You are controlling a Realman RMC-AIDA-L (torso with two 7-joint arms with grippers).
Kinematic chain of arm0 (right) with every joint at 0, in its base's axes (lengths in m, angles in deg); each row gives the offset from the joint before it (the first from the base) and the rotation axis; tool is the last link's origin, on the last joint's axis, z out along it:
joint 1: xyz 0 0 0.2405 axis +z
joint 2: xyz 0 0 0 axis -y
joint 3: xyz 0 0 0.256 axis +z
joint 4: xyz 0 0 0 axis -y
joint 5: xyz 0 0 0.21 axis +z
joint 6: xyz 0 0 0 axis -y
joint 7: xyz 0 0 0.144 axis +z
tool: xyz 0 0 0
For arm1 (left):
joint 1: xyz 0 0 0.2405 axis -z
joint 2: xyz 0 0 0 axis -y
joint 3: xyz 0 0 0.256 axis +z
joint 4: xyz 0 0 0 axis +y
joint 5: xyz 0 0 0.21 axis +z
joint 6: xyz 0 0 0 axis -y
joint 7: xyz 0 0 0.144 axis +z
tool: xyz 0 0 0
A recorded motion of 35 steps. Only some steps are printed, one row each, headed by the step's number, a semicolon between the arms.
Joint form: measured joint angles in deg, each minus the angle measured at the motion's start. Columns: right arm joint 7, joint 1, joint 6, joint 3, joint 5, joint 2, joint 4; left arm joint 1, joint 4, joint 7, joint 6, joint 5, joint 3, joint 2.
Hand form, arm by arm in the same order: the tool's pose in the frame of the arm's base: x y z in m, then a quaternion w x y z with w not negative. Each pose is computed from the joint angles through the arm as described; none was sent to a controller.
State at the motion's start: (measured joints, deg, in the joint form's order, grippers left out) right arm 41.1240 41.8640 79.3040 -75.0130 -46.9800 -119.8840 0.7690; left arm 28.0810 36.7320 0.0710 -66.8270 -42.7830 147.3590 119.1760
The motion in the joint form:
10: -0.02 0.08 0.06 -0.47 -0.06 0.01 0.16; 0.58 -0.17 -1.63 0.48 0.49 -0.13 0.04
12: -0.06 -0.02 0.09 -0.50 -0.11 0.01 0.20; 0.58 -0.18 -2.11 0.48 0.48 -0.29 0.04
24: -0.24 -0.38 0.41 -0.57 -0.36 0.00 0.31; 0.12 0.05 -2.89 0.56 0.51 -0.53 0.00
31: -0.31 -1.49 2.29 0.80 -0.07 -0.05 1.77; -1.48 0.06 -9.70 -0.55 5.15 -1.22 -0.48
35: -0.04 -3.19 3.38 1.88 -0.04 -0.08 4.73; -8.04 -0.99 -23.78 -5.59 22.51 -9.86 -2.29
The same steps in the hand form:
10: 0.2066 0.3511 -0.0692 0.24131 -0.86528 0.15274 0.41199; -0.1536 0.3158 -0.0937 0.39796 -0.78222 -0.10034 -0.46871
12: 0.2070 0.3506 -0.0693 0.24126 -0.86547 0.15254 0.41169; -0.1537 0.3163 -0.0932 0.39718 -0.78101 -0.10393 -0.47061
24: 0.2082 0.3486 -0.0694 0.24009 -0.86605 0.15095 0.41173; -0.1555 0.3157 -0.0924 0.39658 -0.77860 -0.11276 -0.47306
31: 0.2063 0.3481 -0.0620 0.24782 -0.85442 0.14394 0.43339; -0.1599 0.3070 -0.0917 0.36003 -0.78091 -0.13566 -0.49210
35: 0.2050 0.3486 -0.0530 0.25797 -0.84411 0.13276 0.45089; -0.1879 0.2875 -0.0717 0.31019 -0.78073 -0.15788 -0.51895

